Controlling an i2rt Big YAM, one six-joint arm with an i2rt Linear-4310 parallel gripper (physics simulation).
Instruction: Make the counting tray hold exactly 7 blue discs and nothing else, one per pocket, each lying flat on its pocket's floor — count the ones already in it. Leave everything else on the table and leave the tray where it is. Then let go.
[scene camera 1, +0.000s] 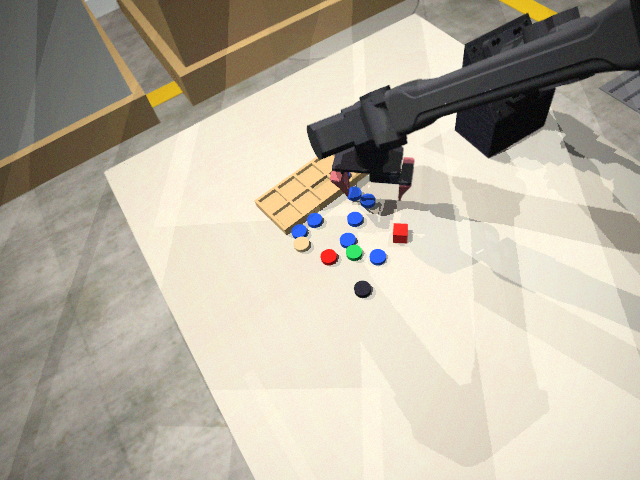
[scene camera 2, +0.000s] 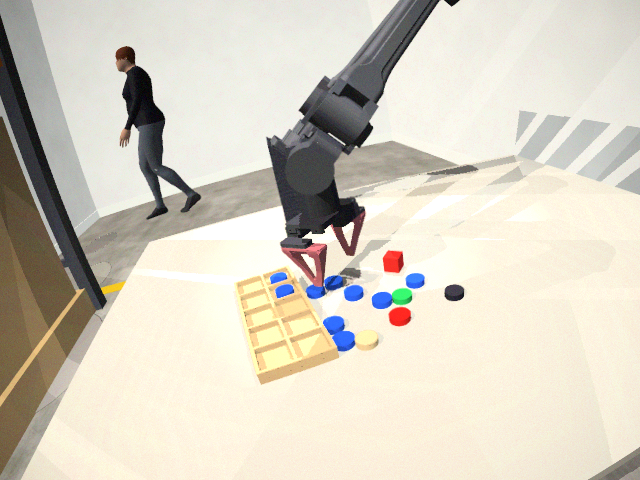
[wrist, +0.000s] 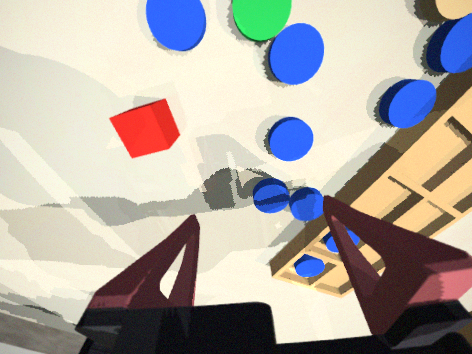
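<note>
The wooden counting tray (scene camera 1: 273, 219) (scene camera 2: 299, 365) has two rows of pockets. Two blue discs, one (scene camera 2: 278, 278) (wrist: 309, 266) in the end pocket and one (scene camera 2: 284, 290) (wrist: 342, 240) in the pocket beside it, lie in the row nearer the loose discs. My gripper (scene camera 1: 374, 195) (scene camera 2: 334, 269) (wrist: 258, 211) is open and empty, above the table beside the tray's far end. Near its tray-side fingertip lie two loose blue discs close together: one (scene camera 1: 354, 193) (scene camera 2: 315, 291) (wrist: 306, 204) by the tray, one (scene camera 1: 367, 200) (scene camera 2: 333, 282) (wrist: 271, 195) farther out. Several more blue discs lie on the table.
A green disc (scene camera 1: 354, 252) (scene camera 2: 401, 296), red disc (scene camera 1: 328, 256) (scene camera 2: 399, 316), black disc (scene camera 1: 362, 288) (scene camera 2: 454, 292), tan disc (scene camera 1: 301, 243) (scene camera 2: 366, 339) and red cube (scene camera 1: 400, 233) (scene camera 2: 392, 261) (wrist: 146, 129) stand on the table. Two blue discs (scene camera 2: 333, 324) (scene camera 2: 343, 340) lie against the tray's side.
</note>
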